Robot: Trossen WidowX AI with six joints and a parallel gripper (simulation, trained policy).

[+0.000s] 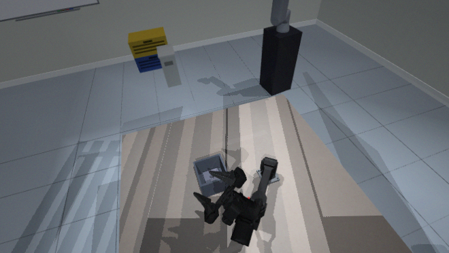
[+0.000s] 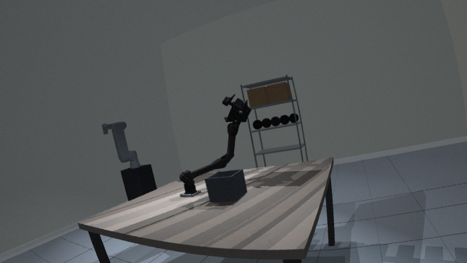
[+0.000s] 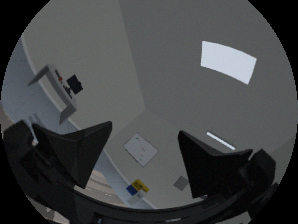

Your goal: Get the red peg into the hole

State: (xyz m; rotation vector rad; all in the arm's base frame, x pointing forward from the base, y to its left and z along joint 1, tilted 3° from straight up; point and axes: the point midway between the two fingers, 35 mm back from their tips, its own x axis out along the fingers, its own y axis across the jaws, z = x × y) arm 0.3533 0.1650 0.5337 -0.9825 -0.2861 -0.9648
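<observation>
The red peg is 50 cm below my gripper tip, 21 cm behind it and 7 cm to the right of it.
</observation>
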